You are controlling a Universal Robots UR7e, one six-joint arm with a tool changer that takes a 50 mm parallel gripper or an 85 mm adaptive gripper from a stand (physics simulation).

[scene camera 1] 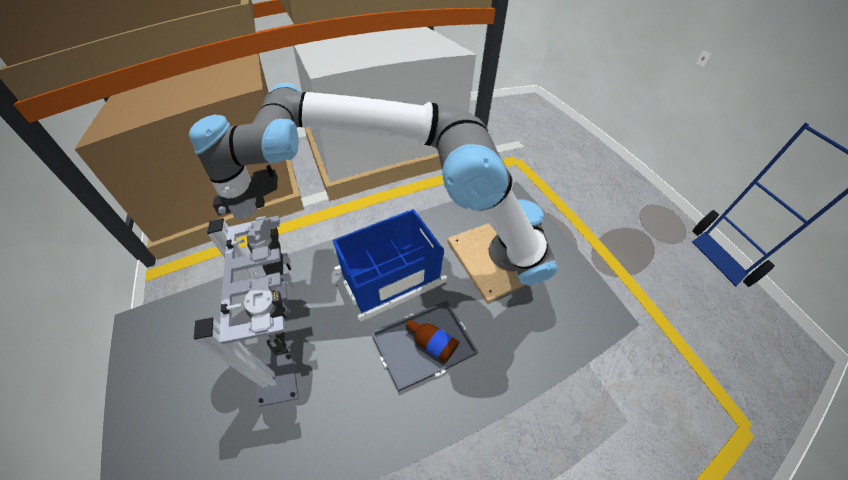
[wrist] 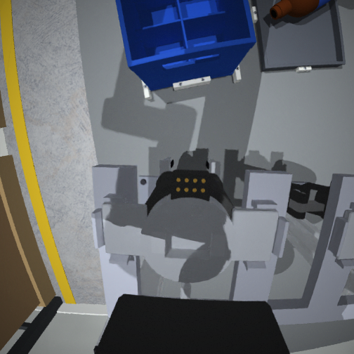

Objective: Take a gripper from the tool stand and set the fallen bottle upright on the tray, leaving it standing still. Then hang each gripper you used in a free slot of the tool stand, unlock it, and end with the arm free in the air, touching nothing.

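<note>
The brown bottle (scene camera 1: pixel 431 340) (wrist: pixel 301 7) with a blue label lies on its side on the grey tray (scene camera 1: pixel 397 387) (wrist: pixel 300 64). The tool stand (scene camera 1: pixel 227 288) (wrist: pixel 310 314) holds two grippers. The far one's round coupling plate (wrist: pixel 187 267) and gold-contact block (wrist: pixel 190 185) sit below the wrist camera. The other gripper (scene camera 1: pixel 277 343) hangs in the near slot; part of it shows in the wrist view. The arm's bare tool changer (scene camera 1: pixel 242 206) is above the far slot, apart from the coupling plate. No gripper is on the arm; the hanging grippers' finger opening is unclear.
The blue divided crate (scene camera 1: pixel 389 261) (wrist: pixel 192 65) stands between the stand and the arm's wooden base board (scene camera 1: pixel 470 255), behind the tray. A rack with an orange beam (scene camera 1: pixel 380 22) and large boxes stands behind. A blue hand truck (scene camera 1: pixel 720 258) is at the right.
</note>
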